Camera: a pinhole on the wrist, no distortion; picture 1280 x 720 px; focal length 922.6 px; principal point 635.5 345.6 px. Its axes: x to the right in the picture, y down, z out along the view. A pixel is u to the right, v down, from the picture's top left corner.
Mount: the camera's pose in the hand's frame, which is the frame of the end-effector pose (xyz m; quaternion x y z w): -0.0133 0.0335 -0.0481 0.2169 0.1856 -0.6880 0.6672
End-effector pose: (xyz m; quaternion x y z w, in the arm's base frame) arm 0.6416 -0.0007 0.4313 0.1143 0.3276 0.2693 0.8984
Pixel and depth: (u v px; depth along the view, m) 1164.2 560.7 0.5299
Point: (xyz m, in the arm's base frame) 1.0543 -0.3901 0.3710
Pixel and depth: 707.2 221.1 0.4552
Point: 0.8800 -0.2649 0.6274
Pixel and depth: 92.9 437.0 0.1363
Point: 0.6992 0.0145 0.5277
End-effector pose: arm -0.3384 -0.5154 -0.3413 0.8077 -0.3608 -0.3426 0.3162
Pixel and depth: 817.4 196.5 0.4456
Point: -0.5056 -0.3494 -0.6731
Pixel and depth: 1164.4 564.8 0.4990
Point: -0.2935 -0.3724 -0.8547
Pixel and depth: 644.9 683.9 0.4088
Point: -0.4393 -0.5788 -0.6974
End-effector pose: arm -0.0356 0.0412 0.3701 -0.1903 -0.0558 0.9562 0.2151
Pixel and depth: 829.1 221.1 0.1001
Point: -0.0031 0.0610 0.4101
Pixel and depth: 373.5 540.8 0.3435
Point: -0.1571 0.1201 0.6414
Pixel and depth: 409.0 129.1 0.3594
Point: -0.0226 0.0609 0.6996
